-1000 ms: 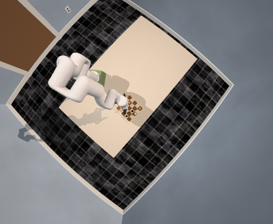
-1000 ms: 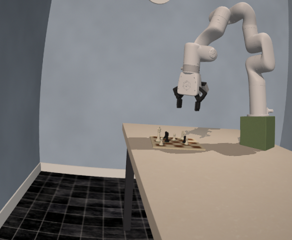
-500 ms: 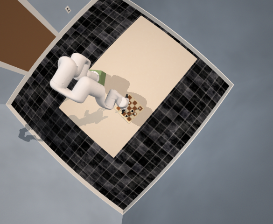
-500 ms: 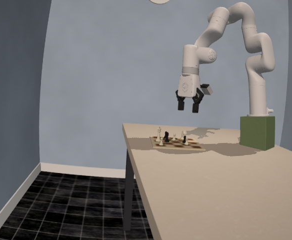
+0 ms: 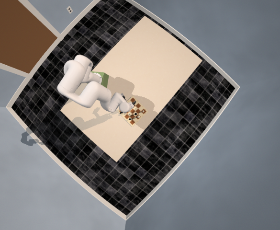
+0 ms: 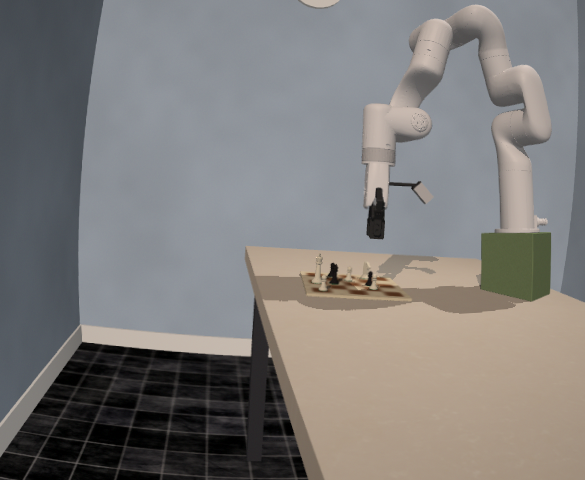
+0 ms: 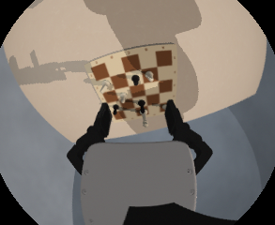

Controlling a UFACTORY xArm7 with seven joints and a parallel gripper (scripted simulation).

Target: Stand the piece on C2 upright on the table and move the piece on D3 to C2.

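Now: the chessboard 40 mm ahead of my hand and 120 mm below it.
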